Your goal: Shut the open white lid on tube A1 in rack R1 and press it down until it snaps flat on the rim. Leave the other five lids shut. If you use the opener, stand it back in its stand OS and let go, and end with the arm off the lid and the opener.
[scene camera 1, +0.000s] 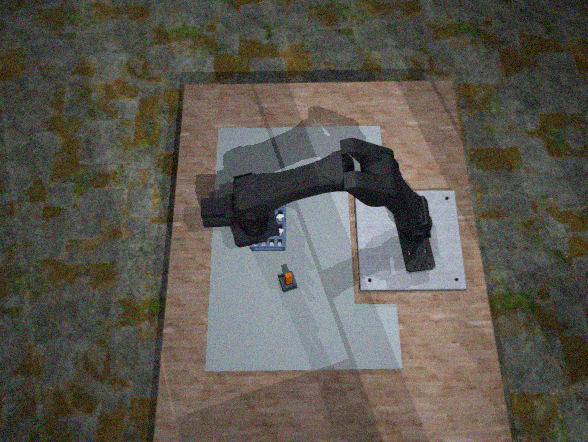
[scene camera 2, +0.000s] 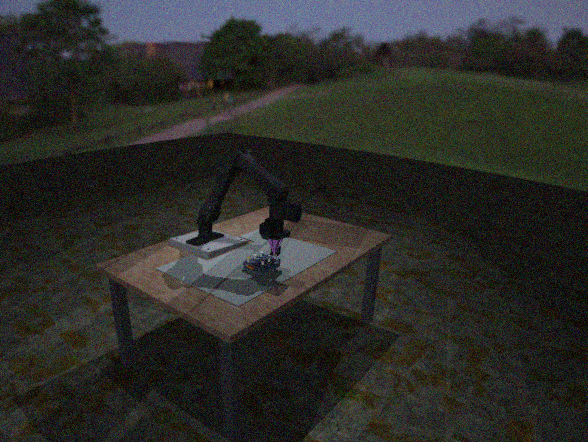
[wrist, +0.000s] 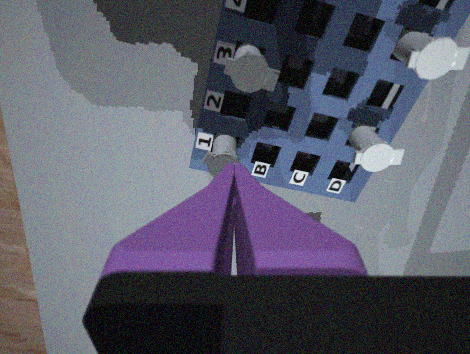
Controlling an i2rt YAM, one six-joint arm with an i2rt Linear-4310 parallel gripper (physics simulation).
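Places are measured from the arm's base along level axes (x ahead, y left, z up), in millimetres.
Where they show: gripper, between the fingertips: [scene camera 1: 257, 240] [scene camera 2: 274, 254] [wrist: 234, 176]; arm's base, origin of its link: [scene camera 1: 411, 231] [scene camera 2: 205, 239].
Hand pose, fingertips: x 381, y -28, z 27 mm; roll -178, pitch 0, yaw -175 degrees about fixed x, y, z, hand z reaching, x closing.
Note:
Things, the pixels of their centre, and the offset from my fingertips. "pt": a spot on its surface instead. Level surfaces: height alone.
- tube A1, a spot on its surface: [wrist: 224, 144] pt 5 mm ahead, 10 mm right, 9 mm down
- blue rack R1, middle of its body: [wrist: 328, 39] [scene camera 1: 268, 222] [scene camera 2: 261, 261] 32 mm back, 52 mm right, 23 mm down
- tube A3, middle of its body: [wrist: 251, 72] 2 mm back, 43 mm right, 2 mm down
- nearer lid, middle of its body: [wrist: 377, 157] 56 mm back, 15 mm right, 0 mm up
- farther lid, middle of its body: [wrist: 435, 59] 62 mm back, 53 mm right, 0 mm up
- orange opener, middle of its body: [scene camera 1: 288, 280] 58 mm back, 110 mm left, 2 mm down
- pale mat, height of its surface: 47 mm down
- wooden table, height of its surface: 50 mm down
My gripper [scene camera 2: 275, 250] [wrist: 234, 176] is shut, with no object between its purple fingers. In the wrist view its tips overlap the near edge of the lid [wrist: 219, 164] on tube A1 [wrist: 224, 144], at the corner of the blue rack R1 [wrist: 290, 142] [scene camera 1: 269, 248]. The fingertips hide part of that lid; whether it lies flat on the rim, and whether the tips touch it, I cannot tell. Other lids show on tube A3 [wrist: 252, 71] and on the column D side, a nearer lid [wrist: 381, 157] and a farther lid [wrist: 435, 58]. The orange opener [scene camera 1: 288, 278] stands in its dark stand [scene camera 1: 287, 287].
The arm [scene camera 1: 295, 182] [scene camera 2: 262, 175] reaches over the rack and hides much of it in the first scene view. The grey base plate [scene camera 1: 445, 270] [scene camera 2: 215, 252] lies under the arm's base. A pale mat [scene camera 1: 250, 325] covers part of the wooden table [scene camera 1: 440, 350].

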